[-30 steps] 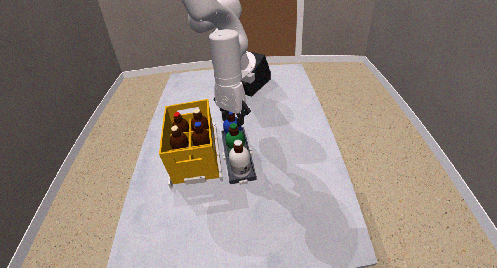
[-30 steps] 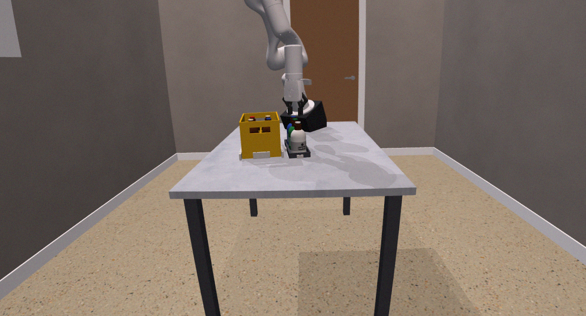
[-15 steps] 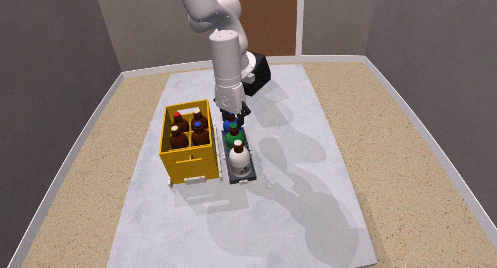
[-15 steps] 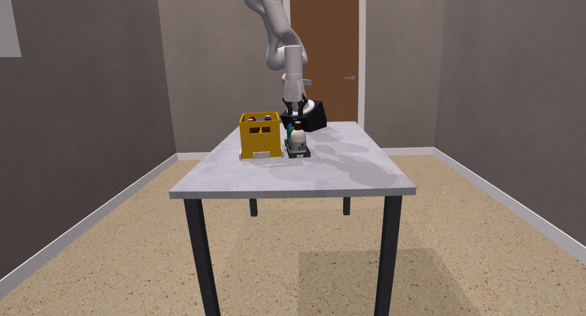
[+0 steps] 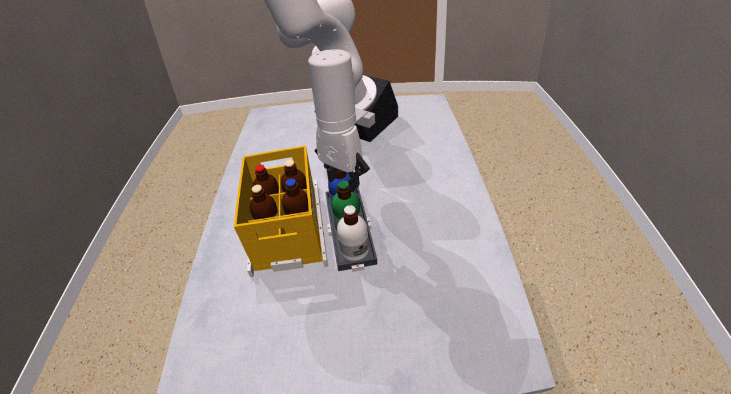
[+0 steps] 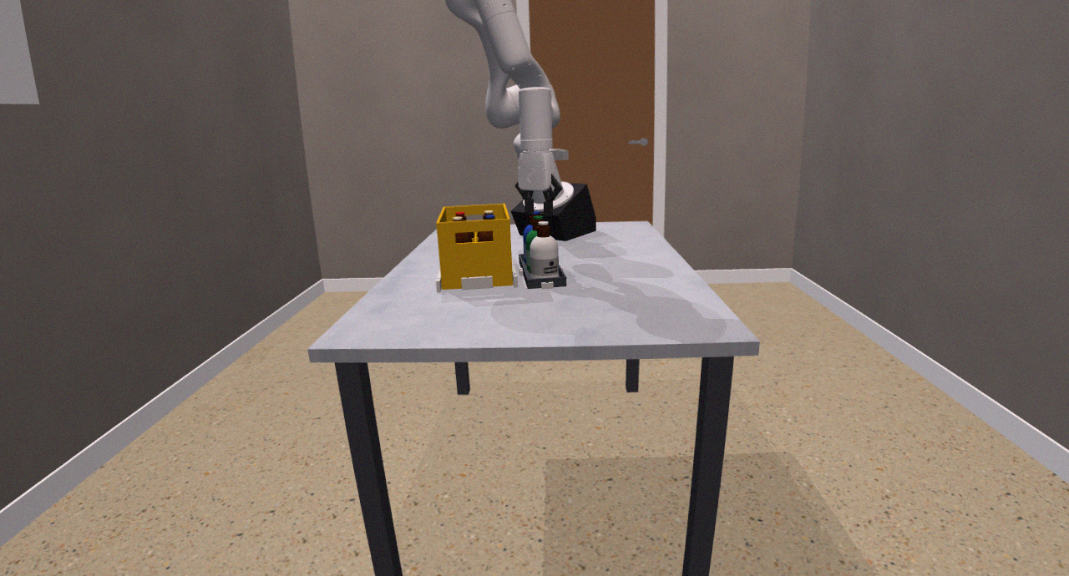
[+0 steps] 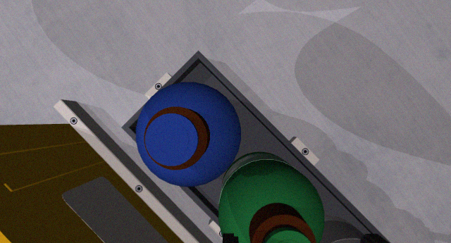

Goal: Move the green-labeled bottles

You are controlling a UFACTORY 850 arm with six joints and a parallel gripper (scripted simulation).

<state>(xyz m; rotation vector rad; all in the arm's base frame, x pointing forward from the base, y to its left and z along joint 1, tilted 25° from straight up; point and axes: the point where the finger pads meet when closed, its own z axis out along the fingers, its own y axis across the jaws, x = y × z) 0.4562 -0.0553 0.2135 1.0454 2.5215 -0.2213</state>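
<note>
Right now the green-labeled bottle is 10 cm below my hand. The rest, counted from my hand: dark tray 17 cm below; white-labeled bottle 8 cm ahead, 10 cm below; blue-labeled bottle 8 cm behind, 10 cm below.
</note>
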